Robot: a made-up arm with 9 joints. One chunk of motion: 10 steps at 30 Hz.
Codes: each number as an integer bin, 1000 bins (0 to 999) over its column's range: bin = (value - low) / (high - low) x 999, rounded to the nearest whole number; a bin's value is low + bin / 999 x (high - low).
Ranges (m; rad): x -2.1..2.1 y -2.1..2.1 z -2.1..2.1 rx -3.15..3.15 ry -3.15..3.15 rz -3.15..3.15
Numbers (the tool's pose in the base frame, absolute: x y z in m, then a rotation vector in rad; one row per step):
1: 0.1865 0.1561 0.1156 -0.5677 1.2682 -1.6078
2: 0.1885 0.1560 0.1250 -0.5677 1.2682 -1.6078
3: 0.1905 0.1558 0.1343 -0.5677 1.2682 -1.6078
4: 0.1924 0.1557 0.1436 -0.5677 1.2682 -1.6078
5: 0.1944 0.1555 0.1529 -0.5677 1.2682 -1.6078
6: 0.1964 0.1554 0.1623 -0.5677 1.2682 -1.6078
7: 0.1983 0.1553 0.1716 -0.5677 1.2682 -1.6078
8: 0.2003 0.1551 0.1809 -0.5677 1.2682 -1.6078
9: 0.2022 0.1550 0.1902 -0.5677 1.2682 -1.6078
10: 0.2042 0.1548 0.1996 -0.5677 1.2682 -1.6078
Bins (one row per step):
1: 544 537 527 409 701 245
2: 544 537 529 409 701 245
3: 545 537 531 409 701 245
4: 545 537 534 409 701 245
5: 546 536 536 409 701 245
6: 546 536 538 409 701 245
7: 547 536 540 409 701 245
8: 547 536 543 409 701 245
9: 548 536 545 409 701 245
10: 548 536 547 409 701 245

